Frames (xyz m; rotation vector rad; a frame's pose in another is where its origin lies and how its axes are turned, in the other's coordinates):
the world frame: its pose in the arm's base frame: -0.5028 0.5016 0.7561 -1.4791 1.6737 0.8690
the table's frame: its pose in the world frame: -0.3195 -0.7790 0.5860 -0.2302 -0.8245 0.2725
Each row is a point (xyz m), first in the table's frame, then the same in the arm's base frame.
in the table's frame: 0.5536 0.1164 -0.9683
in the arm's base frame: 0.0447 0.3158 -0.0479
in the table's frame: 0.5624 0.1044 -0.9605
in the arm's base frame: 0.0535 0.3269 -0.0570
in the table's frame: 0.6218 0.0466 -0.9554
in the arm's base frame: 0.0898 0.3545 -0.1264
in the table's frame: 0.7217 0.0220 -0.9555
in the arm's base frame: 0.0819 0.3866 -0.2238
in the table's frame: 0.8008 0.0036 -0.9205
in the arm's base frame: 0.0751 0.4452 -0.2897
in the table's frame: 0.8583 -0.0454 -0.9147
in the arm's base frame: 0.1037 0.4721 -0.3545
